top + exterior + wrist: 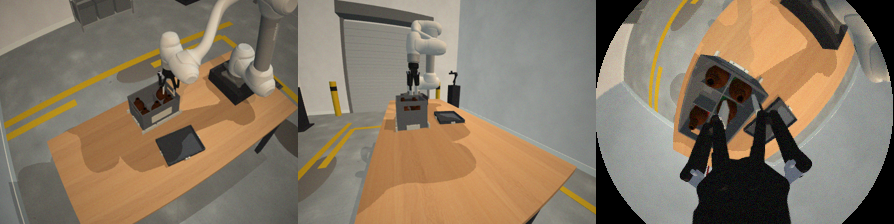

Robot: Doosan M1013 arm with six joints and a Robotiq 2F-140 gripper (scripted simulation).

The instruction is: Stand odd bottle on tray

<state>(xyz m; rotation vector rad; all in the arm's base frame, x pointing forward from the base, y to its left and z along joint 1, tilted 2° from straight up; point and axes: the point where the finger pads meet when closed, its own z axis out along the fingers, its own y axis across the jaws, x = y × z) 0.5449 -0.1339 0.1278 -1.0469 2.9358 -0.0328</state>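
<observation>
Now: hand 9 cm short of the glass bottle, 1 cm to the left of it and 13 cm above it. The rest, counted from my hand: dark tray (11 cm ahead, 25 cm to the left, 20 cm below); then grey crate (8 cm ahead, 5 cm to the right, 13 cm below).
</observation>
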